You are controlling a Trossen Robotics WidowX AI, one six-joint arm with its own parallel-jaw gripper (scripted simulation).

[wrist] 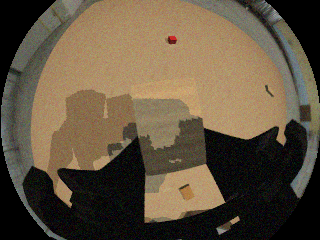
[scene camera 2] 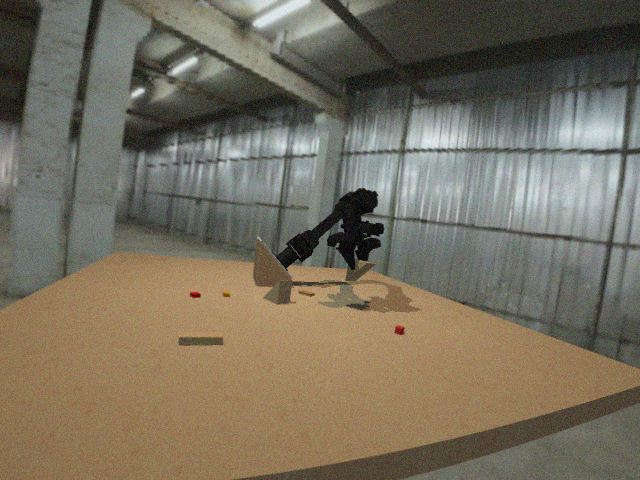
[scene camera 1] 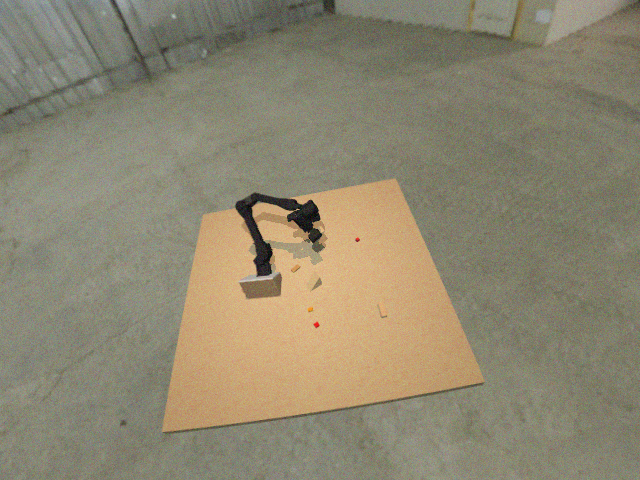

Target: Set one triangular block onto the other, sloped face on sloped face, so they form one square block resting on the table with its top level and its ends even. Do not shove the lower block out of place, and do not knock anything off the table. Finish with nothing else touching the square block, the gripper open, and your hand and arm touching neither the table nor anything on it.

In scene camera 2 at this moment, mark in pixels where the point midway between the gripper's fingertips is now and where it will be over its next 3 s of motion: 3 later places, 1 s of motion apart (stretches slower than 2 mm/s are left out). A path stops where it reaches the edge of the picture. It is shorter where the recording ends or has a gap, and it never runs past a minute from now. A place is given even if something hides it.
The gripper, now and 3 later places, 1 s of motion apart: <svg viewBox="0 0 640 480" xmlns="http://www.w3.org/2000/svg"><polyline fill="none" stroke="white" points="358,270 313,257 273,243 274,272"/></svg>
